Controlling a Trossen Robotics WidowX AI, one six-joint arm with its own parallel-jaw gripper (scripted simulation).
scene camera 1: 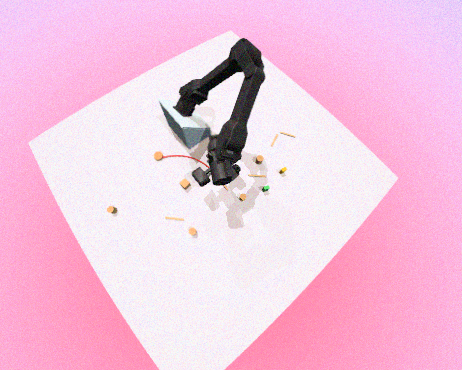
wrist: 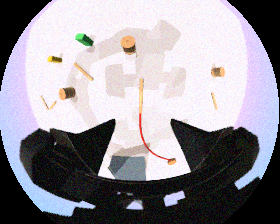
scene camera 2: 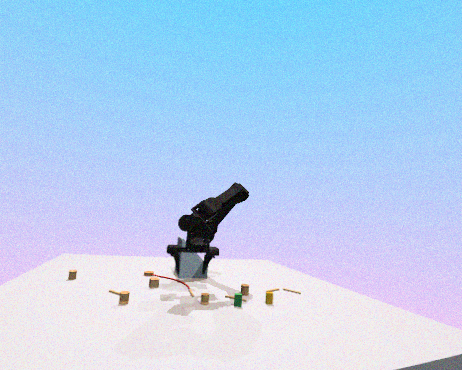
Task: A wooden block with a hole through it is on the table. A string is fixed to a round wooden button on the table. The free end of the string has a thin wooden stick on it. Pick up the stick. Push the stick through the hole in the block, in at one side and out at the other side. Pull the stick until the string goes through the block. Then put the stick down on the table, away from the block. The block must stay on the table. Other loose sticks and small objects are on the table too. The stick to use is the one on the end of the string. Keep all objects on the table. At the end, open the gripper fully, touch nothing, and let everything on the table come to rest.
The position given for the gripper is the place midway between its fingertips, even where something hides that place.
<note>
The gripper (scene camera 2: 190, 274) is open and holds nothing.
The gripper is seen too in the wrist view (wrist: 143, 121).
</note>
